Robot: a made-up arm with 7 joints. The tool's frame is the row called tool.
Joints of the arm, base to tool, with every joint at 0 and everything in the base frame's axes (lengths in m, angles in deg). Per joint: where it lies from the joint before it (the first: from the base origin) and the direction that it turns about. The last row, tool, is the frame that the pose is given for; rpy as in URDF.
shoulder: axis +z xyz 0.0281 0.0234 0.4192
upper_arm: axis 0 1 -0.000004 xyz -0.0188 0.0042 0.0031
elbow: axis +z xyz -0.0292 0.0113 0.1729
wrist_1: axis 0 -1 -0.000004 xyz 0.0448 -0.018 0.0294
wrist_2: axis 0 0.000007 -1 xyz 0.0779 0.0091 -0.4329
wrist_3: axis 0 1 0.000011 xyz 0.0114 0.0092 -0.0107
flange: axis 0 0.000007 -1 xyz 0.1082 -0.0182 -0.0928
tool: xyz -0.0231 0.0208 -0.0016 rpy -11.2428 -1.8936 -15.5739
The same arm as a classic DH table. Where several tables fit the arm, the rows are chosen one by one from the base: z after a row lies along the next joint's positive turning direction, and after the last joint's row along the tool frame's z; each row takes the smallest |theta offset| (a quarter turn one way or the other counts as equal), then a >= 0, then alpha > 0; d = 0 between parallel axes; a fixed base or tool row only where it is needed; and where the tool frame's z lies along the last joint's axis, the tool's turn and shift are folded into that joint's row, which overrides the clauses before.
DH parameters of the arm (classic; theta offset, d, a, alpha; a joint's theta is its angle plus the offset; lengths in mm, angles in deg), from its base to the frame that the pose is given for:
base (fixed): 39.79 0 36.6 0
shoulder: -39.79 422.3 -18.8 -90
upper_arm: 0 15.5 -29.2 90
elbow: 0 202.3 44.8 90
wrist_1: 0 8.9 77.9 90
wrist_2: 0 443.6 11.4 90
wrist_3: 0 -9 108.2 -90
flange: 6.14 184.7 -25.2 168.6
tool (fixed): -9.62 92.1 0 0

